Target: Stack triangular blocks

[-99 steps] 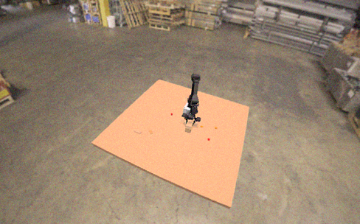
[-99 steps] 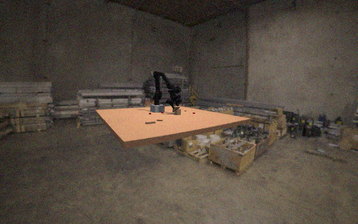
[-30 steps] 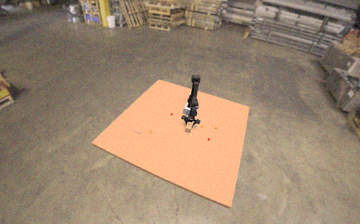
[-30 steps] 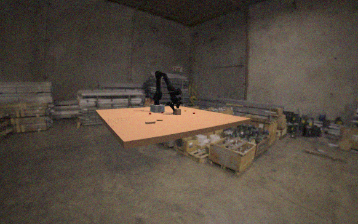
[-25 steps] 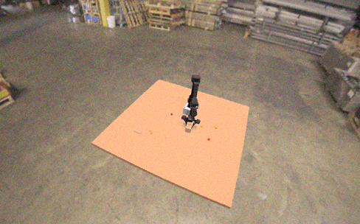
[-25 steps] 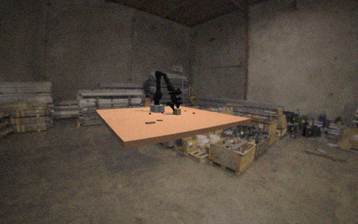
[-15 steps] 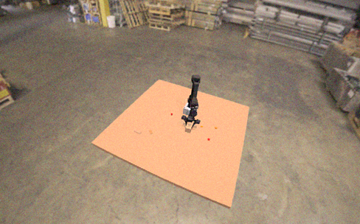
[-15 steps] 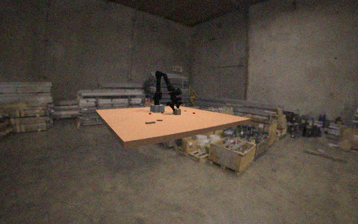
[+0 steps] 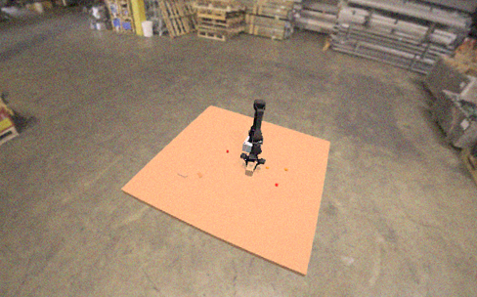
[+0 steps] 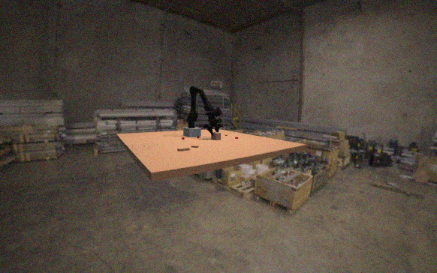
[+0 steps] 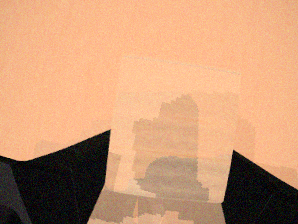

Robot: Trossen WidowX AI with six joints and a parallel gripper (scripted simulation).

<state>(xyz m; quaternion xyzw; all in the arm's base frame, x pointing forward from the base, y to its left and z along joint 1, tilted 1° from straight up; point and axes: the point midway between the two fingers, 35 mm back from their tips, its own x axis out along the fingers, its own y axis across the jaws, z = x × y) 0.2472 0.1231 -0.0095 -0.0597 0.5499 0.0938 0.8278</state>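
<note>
The triangular wooden block lies 10 mm behind my gripper tip and 10 mm above it. Also, from my gripper tip: flat tan piece (400 mm to the right, 320 mm ahead, 30 mm below); then red cube (230 mm to the left, 30 mm below).
</note>
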